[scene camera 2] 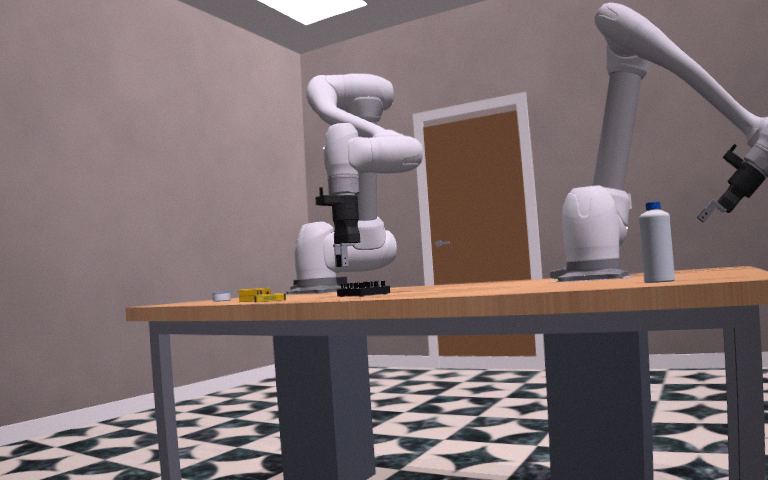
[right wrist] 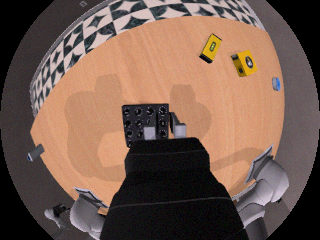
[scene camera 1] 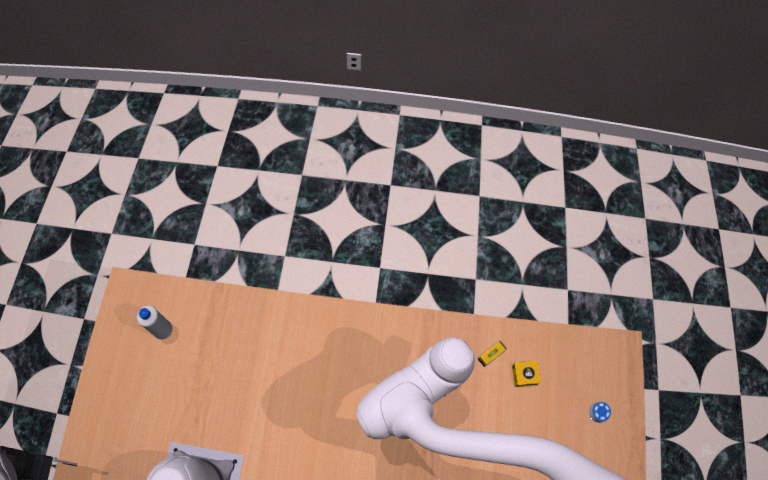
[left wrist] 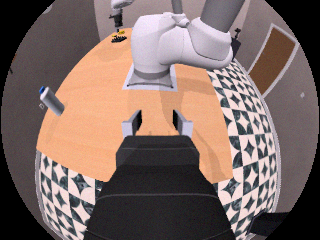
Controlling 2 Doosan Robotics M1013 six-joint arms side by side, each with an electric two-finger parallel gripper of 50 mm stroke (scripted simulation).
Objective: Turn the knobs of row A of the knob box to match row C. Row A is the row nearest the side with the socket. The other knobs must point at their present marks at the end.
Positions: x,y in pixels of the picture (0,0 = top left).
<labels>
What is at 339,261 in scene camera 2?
My right gripper.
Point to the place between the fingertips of my left gripper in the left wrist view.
At 157,116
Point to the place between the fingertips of my right gripper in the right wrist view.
At 163,118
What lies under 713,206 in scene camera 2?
My left gripper.
</labels>
